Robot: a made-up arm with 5 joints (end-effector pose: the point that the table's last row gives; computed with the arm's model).
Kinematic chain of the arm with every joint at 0, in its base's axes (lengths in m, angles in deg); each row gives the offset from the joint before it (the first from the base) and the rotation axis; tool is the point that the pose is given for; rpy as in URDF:
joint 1: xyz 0.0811 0 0.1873 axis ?
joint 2: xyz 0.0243 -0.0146 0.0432 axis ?
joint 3: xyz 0.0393 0 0.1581 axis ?
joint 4: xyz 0.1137 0 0.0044 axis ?
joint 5: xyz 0.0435 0.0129 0 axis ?
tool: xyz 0 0 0 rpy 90 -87.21 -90
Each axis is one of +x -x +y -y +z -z.
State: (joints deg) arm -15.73 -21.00 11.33 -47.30 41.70
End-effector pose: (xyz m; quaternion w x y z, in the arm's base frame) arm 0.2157 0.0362 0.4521 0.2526 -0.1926 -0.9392 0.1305
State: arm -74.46 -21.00 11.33 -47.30 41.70
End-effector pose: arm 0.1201 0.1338 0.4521 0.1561 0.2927 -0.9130 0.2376
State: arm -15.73 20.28 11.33 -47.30 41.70
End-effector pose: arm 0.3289 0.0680 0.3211 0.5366 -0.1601 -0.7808 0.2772
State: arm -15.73 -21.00 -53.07 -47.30 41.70
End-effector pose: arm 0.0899 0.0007 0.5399 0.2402 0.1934 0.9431 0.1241
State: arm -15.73 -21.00 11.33 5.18 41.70
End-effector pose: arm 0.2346 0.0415 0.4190 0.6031 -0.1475 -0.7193 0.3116
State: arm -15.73 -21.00 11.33 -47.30 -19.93
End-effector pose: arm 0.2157 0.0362 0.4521 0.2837 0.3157 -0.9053 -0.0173
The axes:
joint 1: -z
joint 2: +y
joint 3: +y
joint 4: +y
joint 5: -x

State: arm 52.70 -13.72 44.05 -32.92 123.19
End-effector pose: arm 0.1820 -0.1353 0.3418 0.5738 -0.7216 -0.0435 0.3849
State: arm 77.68 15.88 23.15 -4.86 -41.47
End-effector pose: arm 0.1290 -0.2275 0.2792 0.4288 -0.1346 -0.4484 -0.7726
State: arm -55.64 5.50 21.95 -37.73 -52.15
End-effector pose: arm 0.2091 0.1842 0.3434 0.6409 0.6310 -0.4371 0.0039
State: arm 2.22 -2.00 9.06 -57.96 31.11
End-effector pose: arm 0.2798 -0.0094 0.4140 0.3260 -0.2482 -0.9091 0.0756
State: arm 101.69 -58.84 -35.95 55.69 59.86
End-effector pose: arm 0.0938 0.0697 0.4863 0.3976 -0.8875 -0.1664 -0.1631
